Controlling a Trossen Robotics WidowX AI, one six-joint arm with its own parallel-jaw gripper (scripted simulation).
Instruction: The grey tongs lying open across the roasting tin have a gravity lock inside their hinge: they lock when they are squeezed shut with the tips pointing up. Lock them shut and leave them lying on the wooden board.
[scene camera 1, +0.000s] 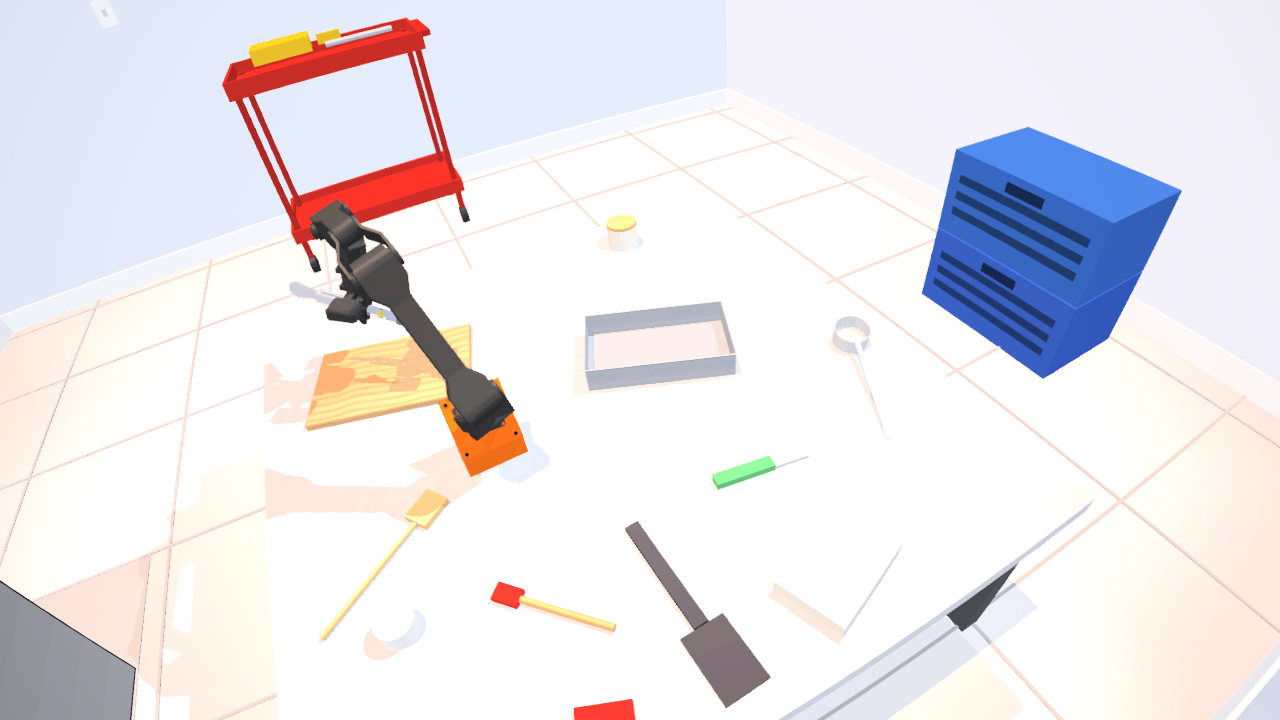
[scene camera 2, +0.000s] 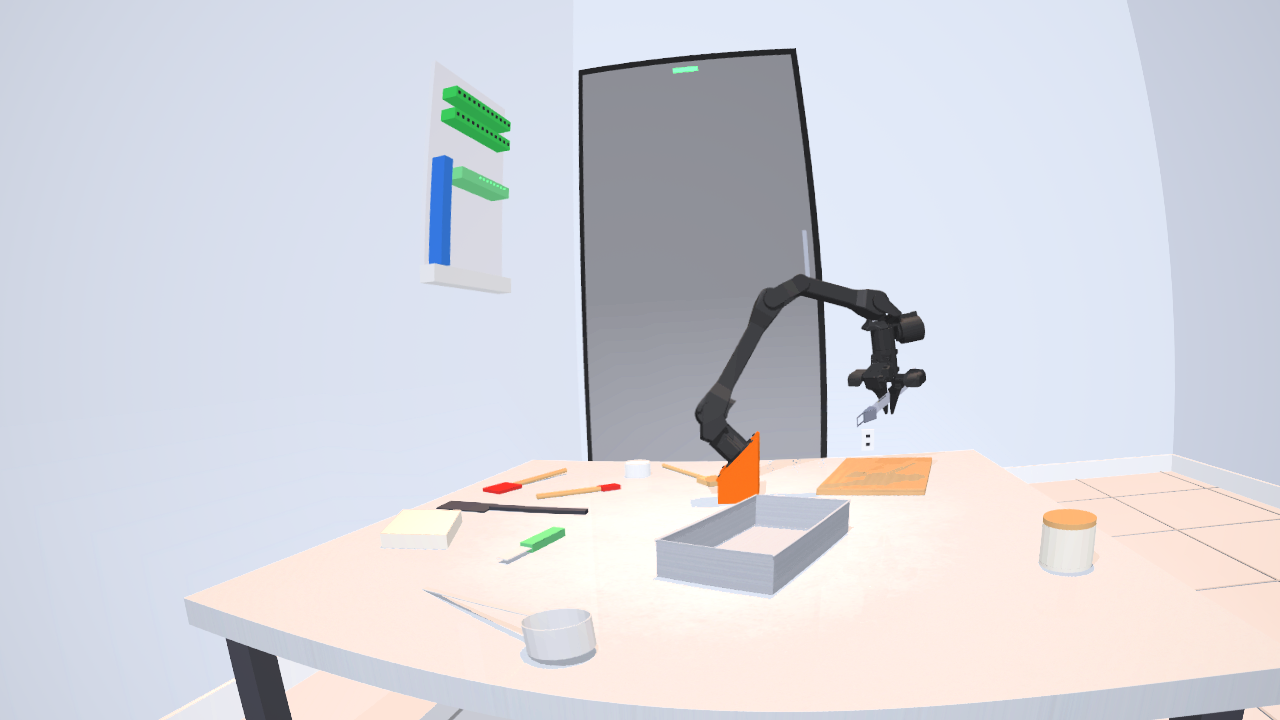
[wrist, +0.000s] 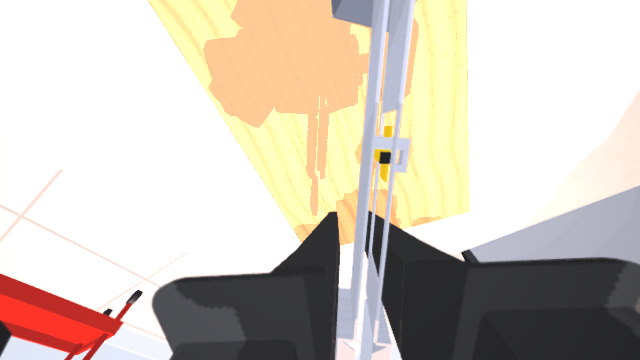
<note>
I see my gripper (scene camera 2: 889, 414), a lidded jar (scene camera 2: 1068, 536), a green-handled tool (scene camera 1: 753, 469), a metal scoop (scene camera 2: 554, 634), a wooden board (scene camera 1: 363, 382) and a grey roasting tin (scene camera 2: 758, 545).
The lidded jar shows as well in scene camera 1 (scene camera 1: 622, 234). The green-handled tool shows as well in scene camera 2 (scene camera 2: 535, 543). The metal scoop shows as well in scene camera 1 (scene camera 1: 851, 334). The wrist view does not show the lidded jar: it is out of frame. The wrist view misses the green-handled tool: it is out of frame.
</note>
